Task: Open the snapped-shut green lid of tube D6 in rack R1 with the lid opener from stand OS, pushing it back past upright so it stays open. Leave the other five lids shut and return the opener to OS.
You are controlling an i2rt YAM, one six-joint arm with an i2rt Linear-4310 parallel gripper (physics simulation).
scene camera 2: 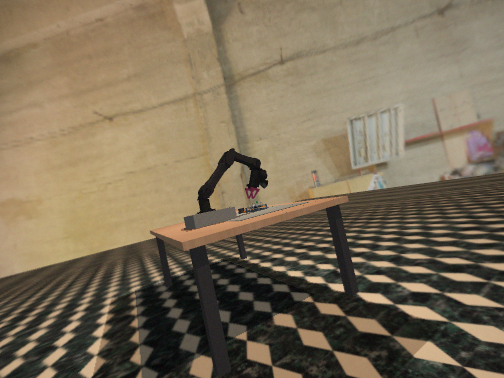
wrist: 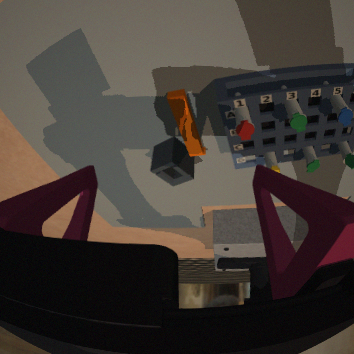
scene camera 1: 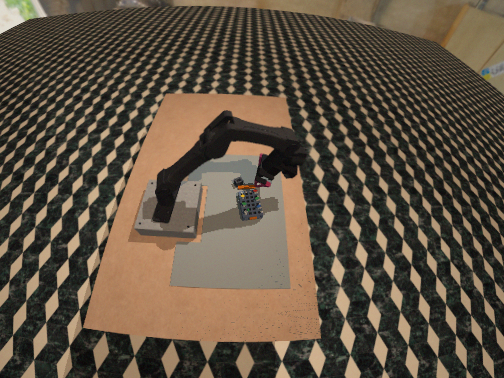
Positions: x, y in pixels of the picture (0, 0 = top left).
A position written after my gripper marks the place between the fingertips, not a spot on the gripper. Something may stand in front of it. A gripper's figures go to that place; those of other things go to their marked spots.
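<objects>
A small dark block (wrist: 170, 161) sits 0.21 m from the lens, and an orange lid opener (wrist: 177, 99) is 0.19 m from the lens. As for my own gripper (wrist: 174, 173), it is 0.13 m from the lens.
</objects>
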